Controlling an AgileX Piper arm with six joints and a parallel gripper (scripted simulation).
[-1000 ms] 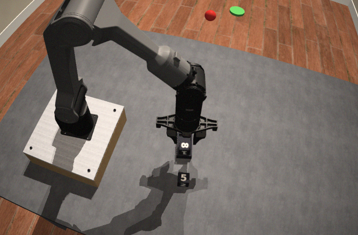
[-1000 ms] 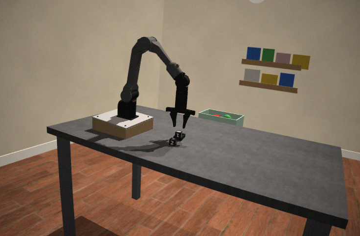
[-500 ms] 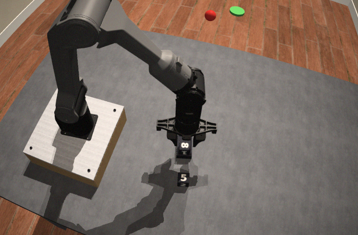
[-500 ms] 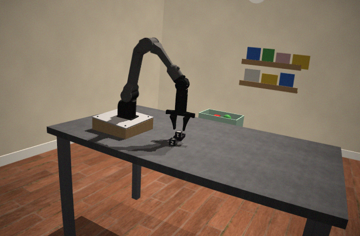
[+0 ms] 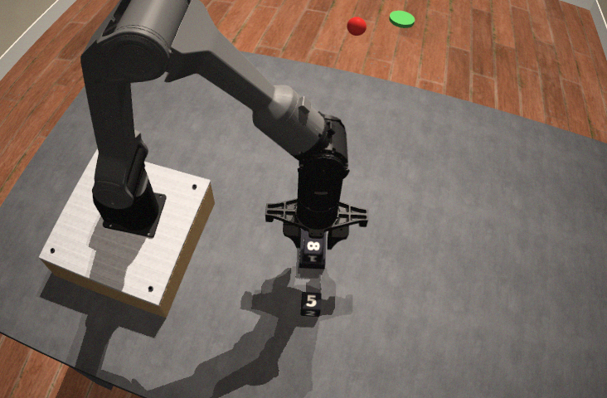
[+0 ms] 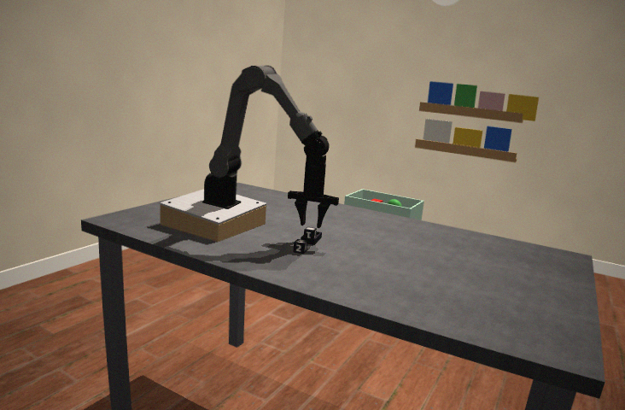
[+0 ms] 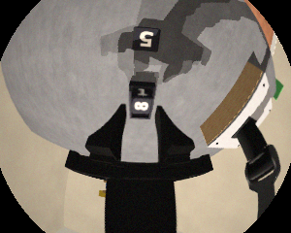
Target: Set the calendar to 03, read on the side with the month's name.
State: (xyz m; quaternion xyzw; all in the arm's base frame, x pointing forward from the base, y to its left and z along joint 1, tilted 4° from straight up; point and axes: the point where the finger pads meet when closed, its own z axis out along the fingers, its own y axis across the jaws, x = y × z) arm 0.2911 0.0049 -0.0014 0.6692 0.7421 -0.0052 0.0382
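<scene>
Right now the dark tray is 40 mm below my hand and 20 mm to the left of it. The rest, counted from my hand: black cube: 90 mm to the right, 40 mm below, 10 mm ahead.
</scene>
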